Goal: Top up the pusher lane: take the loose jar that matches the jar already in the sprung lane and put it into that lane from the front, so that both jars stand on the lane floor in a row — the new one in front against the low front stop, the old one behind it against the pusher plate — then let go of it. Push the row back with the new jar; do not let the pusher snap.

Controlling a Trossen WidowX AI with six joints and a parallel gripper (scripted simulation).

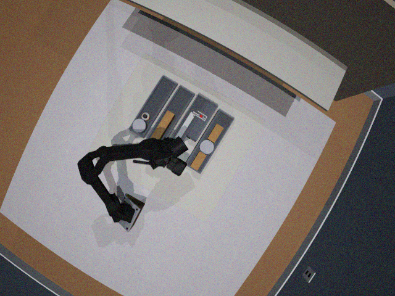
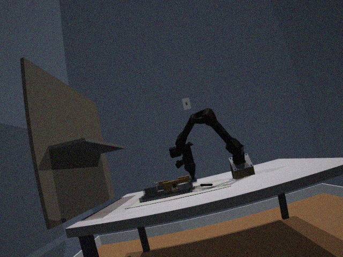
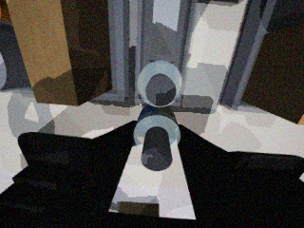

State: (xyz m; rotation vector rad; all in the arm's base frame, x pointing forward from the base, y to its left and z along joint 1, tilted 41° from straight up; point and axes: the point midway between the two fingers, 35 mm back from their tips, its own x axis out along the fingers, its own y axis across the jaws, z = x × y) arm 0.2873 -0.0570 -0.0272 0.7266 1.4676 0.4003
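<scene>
Right now my gripper tip is 6 cm past the black bar, 7 cm to the right of it and 4 cm above it. From my gripper tip the other things lie so: wall shelf: 55 cm ahead, 6 cm to the right, 32 cm above; then red mark: 22 cm ahead, 8 cm to the right, 2 cm above.
</scene>
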